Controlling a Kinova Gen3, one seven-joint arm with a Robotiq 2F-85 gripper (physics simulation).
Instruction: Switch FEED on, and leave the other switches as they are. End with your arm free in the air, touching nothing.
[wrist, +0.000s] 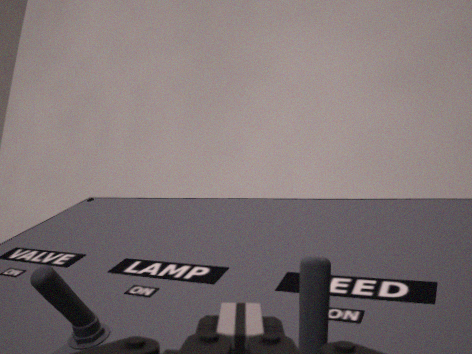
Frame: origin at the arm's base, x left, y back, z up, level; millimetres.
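Where they show: gripper, fingertip midpoint: (240, 329).
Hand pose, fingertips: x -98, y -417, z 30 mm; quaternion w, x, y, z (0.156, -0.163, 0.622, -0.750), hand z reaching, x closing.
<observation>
Things, the pixels of their top centre, and the offset from my fingertips. "spot": a spot on its surface instead.
- FEED label, top centre: (354, 277) dx -19, dy -94, dz +20 mm
- tag, surface spot: (346, 315) spot: dx -21, dy -71, dz +2 mm
- grey lever, surface spot: (315, 300) spot: dx -21, dy -19, dz +12 mm
- LAMP label, top centre: (166, 262) dx +101, dy -94, dz +20 mm
- VALVE label, top centre: (40, 250) dx +221, dy -94, dz +20 mm
The FEED label (370, 288) is at the lower right of the wrist view, with an ON tag (346, 315) under it. A grey lever (315, 300) stands in front of this label and hides its first letter. The lever's base is hidden at the bottom edge, so I cannot tell which position it is in. My gripper (240, 329) is shut and empty, its pale fingertips side by side at the bottom middle. It shows to the left of the FEED lever, with a gap between the fingertips and the lever in the view.
Another lever (65, 299) leans to the upper left from its round collar, in line with the LAMP label (170, 271) and its ON tag (141, 291). The VALVE label (44, 257) is at the far left. The grey panel (240, 230) ends at a straight far edge before a pale surface.
</observation>
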